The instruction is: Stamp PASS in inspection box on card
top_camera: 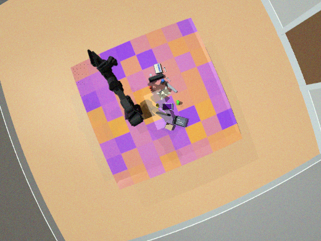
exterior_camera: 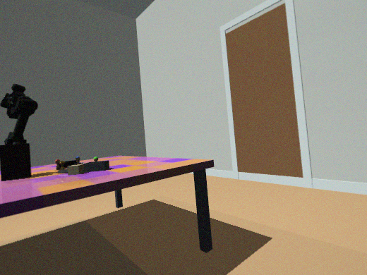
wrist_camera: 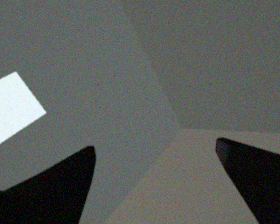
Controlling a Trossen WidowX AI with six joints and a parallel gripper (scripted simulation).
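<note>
My gripper tip is 380 mm short of the green stamp, 410 mm to the left of it and 540 mm above it. Also, from my gripper tip: blue stamp: 330 mm ahead, 180 mm to the right, 540 mm below; then red stamp: 210 mm ahead, 190 mm to the right, 540 mm below; then black bar: 290 mm ahead, 120 mm to the right, 540 mm below.
</note>
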